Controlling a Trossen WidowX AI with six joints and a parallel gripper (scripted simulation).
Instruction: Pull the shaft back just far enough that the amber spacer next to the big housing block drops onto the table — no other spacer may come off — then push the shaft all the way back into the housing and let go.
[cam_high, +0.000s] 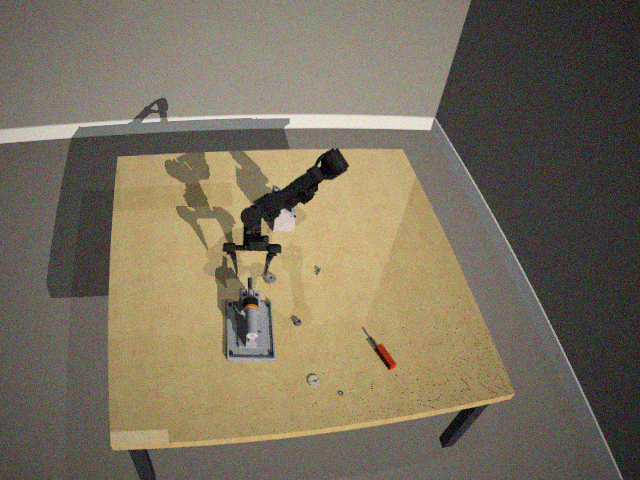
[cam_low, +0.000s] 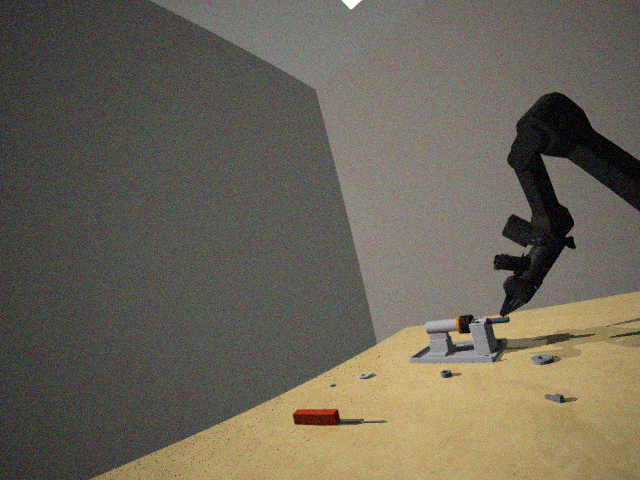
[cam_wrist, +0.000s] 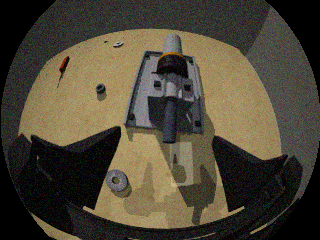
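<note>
My gripper tip is now 7 cm short of the shaft, 2 cm above it and 1 cm to the left of it. The rest, counted from my gripper tip: amber spacer: 12 cm ahead, 2 cm to the right, 2 cm below; then black spacer: 9 cm ahead, 2 cm to the right, 2 cm below; then grey washer: 10 cm below, 8 cm to the left, 6 cm behind.
</note>
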